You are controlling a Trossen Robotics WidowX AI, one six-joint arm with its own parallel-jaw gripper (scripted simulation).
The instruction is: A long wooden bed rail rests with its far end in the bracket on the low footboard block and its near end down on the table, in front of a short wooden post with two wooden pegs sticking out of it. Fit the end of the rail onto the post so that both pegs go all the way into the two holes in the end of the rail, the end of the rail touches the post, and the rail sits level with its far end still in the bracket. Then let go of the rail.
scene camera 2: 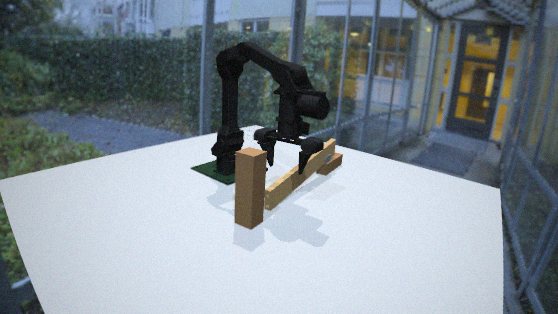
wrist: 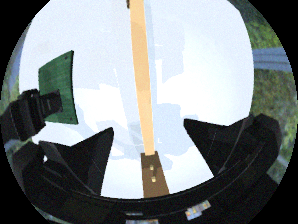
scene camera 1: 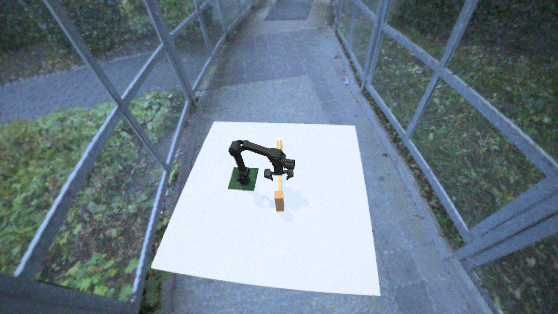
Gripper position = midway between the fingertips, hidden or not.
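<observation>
Wooden rail (scene camera 2: 274, 194). My gripper (scene camera 2: 285, 170), also in the wrist view (wrist: 149, 126): open, holding nothing.
</observation>
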